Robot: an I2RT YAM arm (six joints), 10 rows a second.
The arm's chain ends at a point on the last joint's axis. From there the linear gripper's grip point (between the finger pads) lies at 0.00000 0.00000 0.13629 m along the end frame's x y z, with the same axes.
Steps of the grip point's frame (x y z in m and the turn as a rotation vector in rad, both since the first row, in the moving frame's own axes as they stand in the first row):
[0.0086 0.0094 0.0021 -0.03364 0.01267 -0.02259]
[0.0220 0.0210 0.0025 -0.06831 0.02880 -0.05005]
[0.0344 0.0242 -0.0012 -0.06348 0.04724 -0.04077]
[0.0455 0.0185 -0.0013 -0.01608 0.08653 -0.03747]
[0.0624 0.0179 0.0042 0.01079 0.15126 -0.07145]
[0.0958 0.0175 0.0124 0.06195 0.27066 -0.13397]
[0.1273 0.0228 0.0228 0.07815 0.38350 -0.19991]
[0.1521 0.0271 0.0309 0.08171 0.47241 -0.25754]
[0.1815 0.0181 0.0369 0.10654 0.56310 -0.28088]
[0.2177 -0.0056 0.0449 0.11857 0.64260 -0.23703]
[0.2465 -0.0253 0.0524 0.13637 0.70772 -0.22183]
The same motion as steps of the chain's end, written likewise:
[0.0068 0.0048 0.0022 -0.03364 0.01267 -0.02259]
[0.0178 0.0118 0.0029 -0.06831 0.02880 -0.05005]
[0.0278 0.0157 -0.0008 -0.06348 0.04724 -0.04077]
[0.0337 0.0165 -0.0008 -0.01608 0.08653 -0.03747]
[0.0419 0.0201 0.0058 0.01079 0.15126 -0.07145]
[0.0601 0.0283 0.0176 0.06195 0.27066 -0.13397]
[0.0777 0.0383 0.0331 0.07815 0.38350 -0.19991]
[0.0922 0.0458 0.0462 0.08171 0.47241 -0.25754]
[0.1118 0.0421 0.0585 0.10654 0.56310 -0.28088]
[0.1388 0.0193 0.0728 0.11857 0.64260 -0.23703]
[0.1609 0.0018 0.0862 0.13637 0.70772 -0.22183]

